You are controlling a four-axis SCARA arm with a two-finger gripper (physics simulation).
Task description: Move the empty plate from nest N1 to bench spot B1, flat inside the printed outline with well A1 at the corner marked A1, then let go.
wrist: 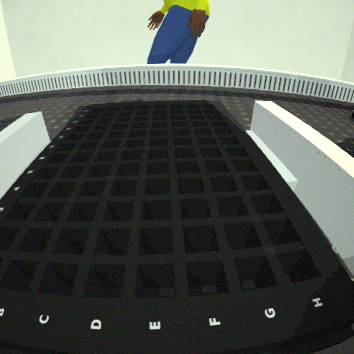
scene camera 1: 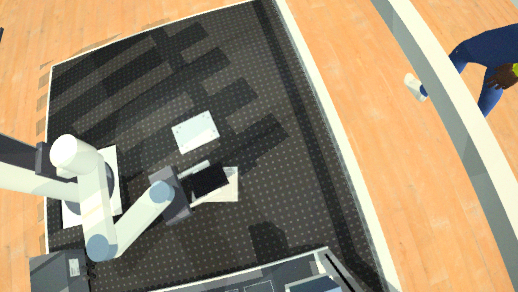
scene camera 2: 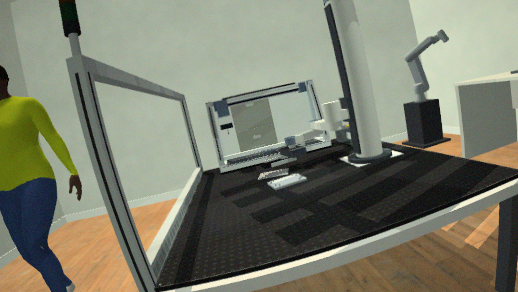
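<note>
The black plate is between the two pale fingers of my gripper, which is shut on it. Its wells look empty; letters B to H show along its near edge in the wrist view. The plate is held over the left part of the pale bench spot card, raised above it, and looks turned relative to the card's edges in scene camera 1. The printed outline and A1 mark cannot be made out. The white nest stands beside the card, with no plate in it.
The arm's column stands on the left of the table in scene camera 1. A framed machine stands along the lower edge there. A pale rail borders the table's far side. A person stands beyond it.
</note>
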